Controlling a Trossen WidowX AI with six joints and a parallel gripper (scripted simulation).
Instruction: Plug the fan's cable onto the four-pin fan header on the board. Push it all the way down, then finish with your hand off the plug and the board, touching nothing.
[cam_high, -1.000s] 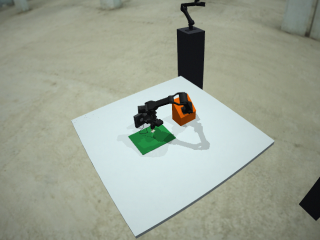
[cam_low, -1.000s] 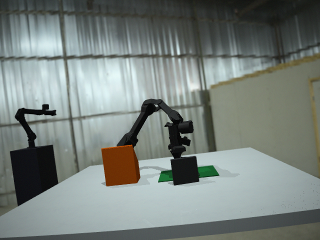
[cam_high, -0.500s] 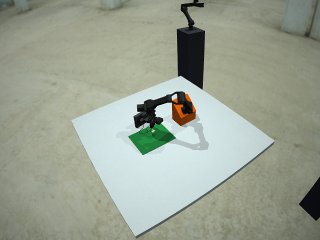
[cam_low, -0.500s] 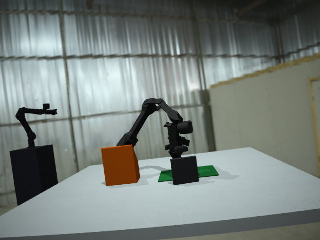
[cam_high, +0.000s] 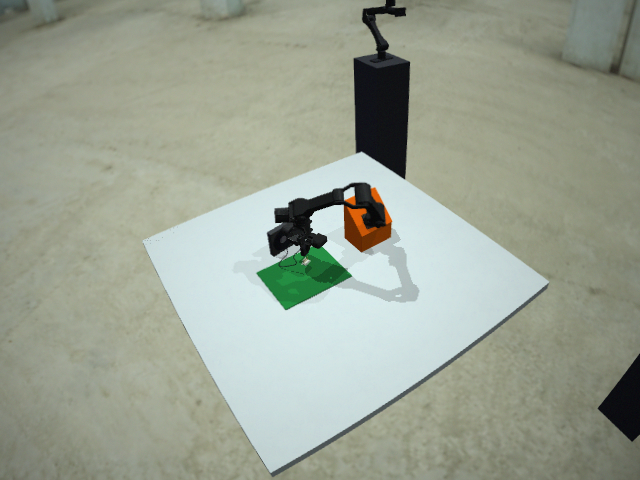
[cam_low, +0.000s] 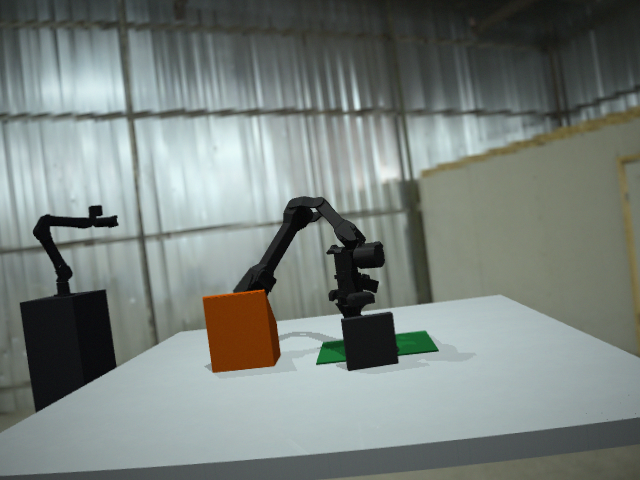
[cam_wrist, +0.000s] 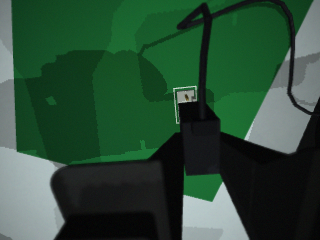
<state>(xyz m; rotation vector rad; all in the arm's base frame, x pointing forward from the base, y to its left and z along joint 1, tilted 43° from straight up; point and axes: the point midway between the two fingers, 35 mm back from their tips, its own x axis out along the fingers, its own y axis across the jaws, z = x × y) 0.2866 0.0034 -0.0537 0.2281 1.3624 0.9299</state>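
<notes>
Right now my gripper tip is 1 cm short of the pale four-pin header and 6 cm above it. Round my gripper tip: black square fan 4 cm ahead, 12 cm to the right, 1 cm below; black plug 1 cm ahead, 1 cm above; green board 5 cm ahead, 6 cm to the left, 8 cm below.
</notes>
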